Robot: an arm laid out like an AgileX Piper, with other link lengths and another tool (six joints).
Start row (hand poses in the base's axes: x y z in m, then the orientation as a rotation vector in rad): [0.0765, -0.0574, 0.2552, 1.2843, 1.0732, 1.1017]
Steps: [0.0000, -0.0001, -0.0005, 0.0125, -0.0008, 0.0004]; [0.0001, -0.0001, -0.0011, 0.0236, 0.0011, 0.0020]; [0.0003, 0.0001, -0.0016, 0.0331, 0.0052, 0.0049]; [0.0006, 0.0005, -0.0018, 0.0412, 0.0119, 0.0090]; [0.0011, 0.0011, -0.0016, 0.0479, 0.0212, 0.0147]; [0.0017, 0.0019, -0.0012, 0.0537, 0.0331, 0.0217]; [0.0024, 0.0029, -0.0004, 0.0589, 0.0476, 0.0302]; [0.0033, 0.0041, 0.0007, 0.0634, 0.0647, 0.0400]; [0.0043, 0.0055, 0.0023, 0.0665, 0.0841, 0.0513]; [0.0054, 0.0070, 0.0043, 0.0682, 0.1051, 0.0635]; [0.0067, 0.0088, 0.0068, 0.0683, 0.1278, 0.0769]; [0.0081, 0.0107, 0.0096, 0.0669, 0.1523, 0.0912]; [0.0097, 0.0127, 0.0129, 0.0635, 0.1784, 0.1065]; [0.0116, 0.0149, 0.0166, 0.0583, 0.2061, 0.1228]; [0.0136, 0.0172, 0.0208, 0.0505, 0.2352, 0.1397]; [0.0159, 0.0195, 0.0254, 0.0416, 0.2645, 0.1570]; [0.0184, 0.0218, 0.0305, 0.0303, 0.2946, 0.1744]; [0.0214, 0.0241, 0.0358, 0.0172, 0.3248, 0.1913]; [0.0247, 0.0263, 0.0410, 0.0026, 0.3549, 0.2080]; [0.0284, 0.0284, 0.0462, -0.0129, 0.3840, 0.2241]
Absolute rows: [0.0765, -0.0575, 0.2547, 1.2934, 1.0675, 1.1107]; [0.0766, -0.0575, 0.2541, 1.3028, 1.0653, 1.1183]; [0.0768, -0.0573, 0.2536, 1.3119, 1.0664, 1.1245]; [0.0771, -0.0569, 0.2534, 1.3211, 1.0710, 1.1294]; [0.0776, -0.0563, 0.2536, 1.3304, 1.0793, 1.1331]; [0.0782, -0.0555, 0.2540, 1.3402, 1.0909, 1.1358]; [0.0789, -0.0545, 0.2548, 1.3506, 1.1058, 1.1377]; [0.0798, -0.0533, 0.2559, 1.3617, 1.1241, 1.1387]; [0.0808, -0.0519, 0.2575, 1.3726, 1.1458, 1.1385]; [0.0819, -0.0504, 0.2595, 1.3830, 1.1701, 1.1370]; [0.0832, -0.0486, 0.2620, 1.3927, 1.1974, 1.1343]; [0.0846, -0.0467, 0.2648, 1.4018, 1.2274, 1.1300]; [0.0862, -0.0447, 0.2681, 1.4098, 1.2603, 1.1240]; [0.0881, -0.0425, 0.2718, 1.4168, 1.2960, 1.1163]; [0.0901, -0.0402, 0.2760, 1.4221, 1.3343, 1.1062]; [0.0924, -0.0379, 0.2806, 1.4261, 1.3736, 1.0951]; [0.0949, -0.0356, 0.2857, 1.4284, 1.4146, 1.0816]; [0.0979, -0.0333, 0.2910, 1.4290, 1.4560, 1.0660]; [0.1012, -0.0311, 0.2962, 1.4280, 1.4976, 1.0490]; [0.1049, -0.0290, 0.3014, 1.4256, 1.5383, 1.0311]
